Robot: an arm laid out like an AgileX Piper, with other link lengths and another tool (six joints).
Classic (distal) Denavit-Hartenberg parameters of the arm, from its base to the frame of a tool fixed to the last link. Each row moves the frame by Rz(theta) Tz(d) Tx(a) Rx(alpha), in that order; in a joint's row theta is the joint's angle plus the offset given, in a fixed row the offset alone. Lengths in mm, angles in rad.
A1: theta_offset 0; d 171; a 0; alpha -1.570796
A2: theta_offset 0.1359; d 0; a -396.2; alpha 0
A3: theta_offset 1.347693; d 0; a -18.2; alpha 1.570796
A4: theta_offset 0; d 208.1; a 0; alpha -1.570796
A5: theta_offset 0; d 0; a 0; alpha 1.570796
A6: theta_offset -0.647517; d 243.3; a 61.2; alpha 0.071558
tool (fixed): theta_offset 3.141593; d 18.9; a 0; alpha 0
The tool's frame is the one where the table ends.
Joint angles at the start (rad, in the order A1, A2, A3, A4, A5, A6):
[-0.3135, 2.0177, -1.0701, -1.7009, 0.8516, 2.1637]
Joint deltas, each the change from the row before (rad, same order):
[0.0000, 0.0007, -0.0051, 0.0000, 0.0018, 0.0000]
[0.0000, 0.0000, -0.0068, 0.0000, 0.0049, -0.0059]
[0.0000, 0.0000, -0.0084, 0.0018, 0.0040, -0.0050]
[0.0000, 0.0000, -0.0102, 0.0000, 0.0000, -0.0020]
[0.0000, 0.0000, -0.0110, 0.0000, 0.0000, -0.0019]
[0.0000, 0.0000, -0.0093, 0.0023, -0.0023, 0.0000]
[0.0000, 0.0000, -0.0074, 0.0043, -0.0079, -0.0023]
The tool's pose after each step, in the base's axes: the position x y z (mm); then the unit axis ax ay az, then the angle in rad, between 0 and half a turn. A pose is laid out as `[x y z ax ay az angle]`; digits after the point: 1 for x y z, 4 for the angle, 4 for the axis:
[367.2 -336.5 206.3 0.9261 -0.2369 0.2935 2.1114]
[368.1 -337.9 209.0 0.9256 -0.2369 0.2951 2.1047]
[369.3 -339.1 211.6 0.9246 -0.2383 0.2973 2.0997]
[372.1 -340.1 214.1 0.9228 -0.2397 0.3018 2.0985]
[375.0 -341.1 216.8 0.9207 -0.2414 0.3066 2.0973]
[377.6 -341.5 218.4 0.9186 -0.2440 0.3107 2.0998]
[380.3 -340.9 218.5 0.9175 -0.2448 0.3134 2.1077]

